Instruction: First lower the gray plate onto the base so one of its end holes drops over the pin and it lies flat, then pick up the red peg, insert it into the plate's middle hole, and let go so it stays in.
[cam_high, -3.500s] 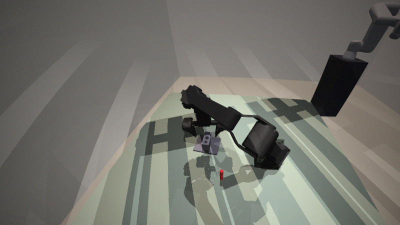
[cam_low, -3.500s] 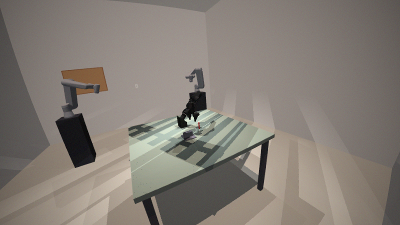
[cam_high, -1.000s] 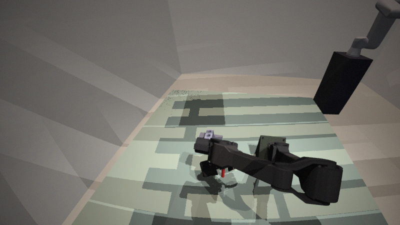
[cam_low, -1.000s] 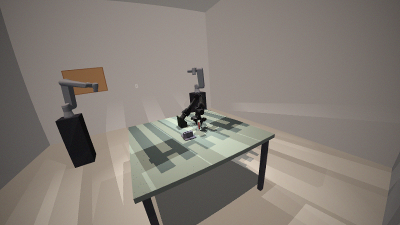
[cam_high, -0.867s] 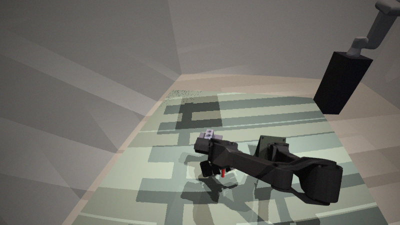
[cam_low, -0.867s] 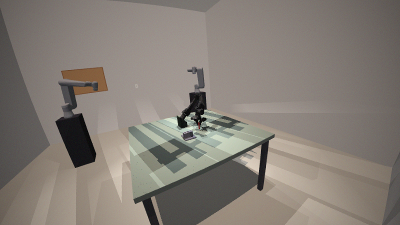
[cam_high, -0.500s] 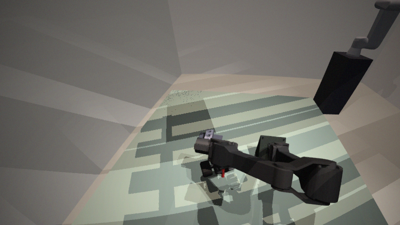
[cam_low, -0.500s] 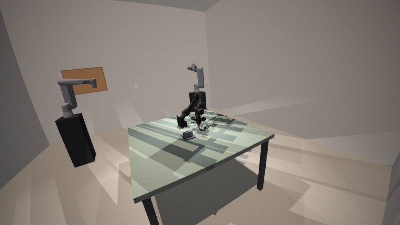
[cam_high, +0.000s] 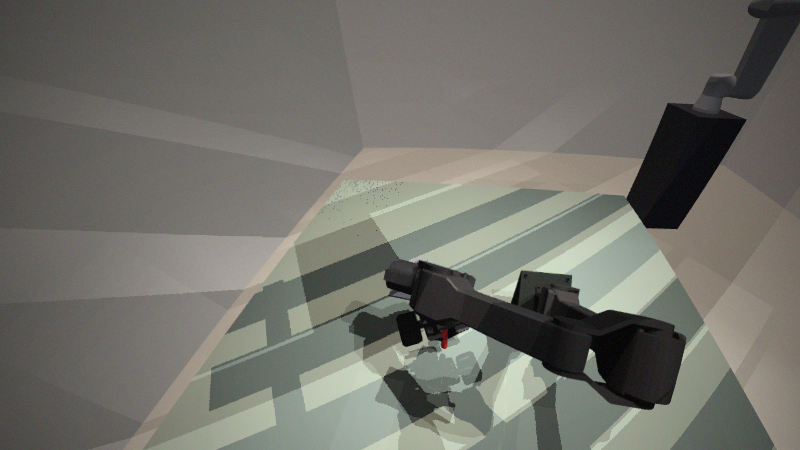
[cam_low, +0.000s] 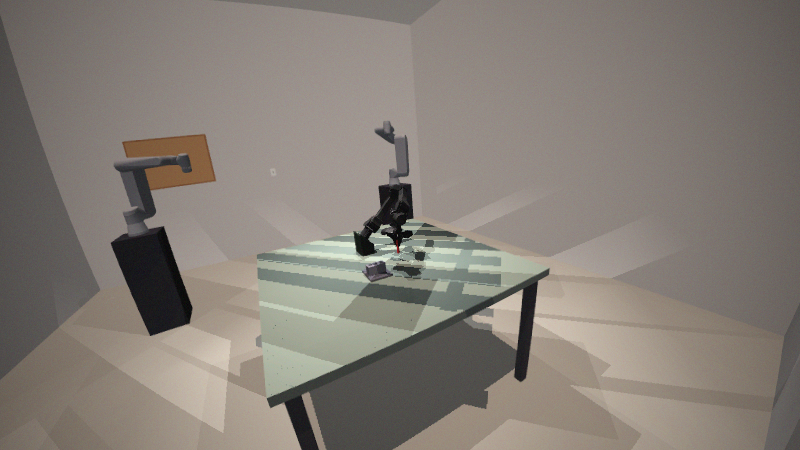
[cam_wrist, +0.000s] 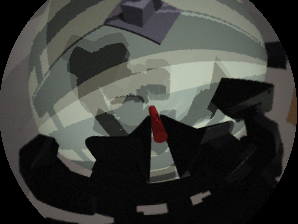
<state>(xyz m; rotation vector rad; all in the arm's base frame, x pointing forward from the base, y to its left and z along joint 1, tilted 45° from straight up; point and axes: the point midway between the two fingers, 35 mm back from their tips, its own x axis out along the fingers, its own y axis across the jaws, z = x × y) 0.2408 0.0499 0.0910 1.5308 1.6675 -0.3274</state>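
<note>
The gray plate lies 90 mm ahead of my gripper tip, 200 mm to the right of it and 30 mm below it. The rest, counted from my gripper tip: red peg: right at my gripper tip; then base: 90 mm ahead, 180 mm to the right, 60 mm below.
</note>
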